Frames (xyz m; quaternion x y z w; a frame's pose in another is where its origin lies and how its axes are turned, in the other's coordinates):
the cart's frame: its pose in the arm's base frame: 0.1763 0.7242 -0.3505 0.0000 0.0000 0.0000 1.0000
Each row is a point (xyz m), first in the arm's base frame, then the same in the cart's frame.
Working: the arm's base frame: its pose in the cart's frame: -0.1763 -0.7242 0.3505 0.0000 0.0000 0.0000 1.0000

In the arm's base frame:
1: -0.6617 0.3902 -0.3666
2: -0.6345 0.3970 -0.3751
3: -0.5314 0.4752 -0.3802
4: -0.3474 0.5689 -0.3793
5: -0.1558 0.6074 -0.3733
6: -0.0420 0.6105 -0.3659
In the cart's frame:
1: -0.8380 -0.3340 -0.0161
2: -0.8108 -0.3272 -0.0246
3: -0.7077 -0.2490 -0.0297
4: -0.5237 -0.1553 -0.0288
5: -0.3321 -0.1168 -0.0228
6: -0.2183 -0.1137 -0.0154

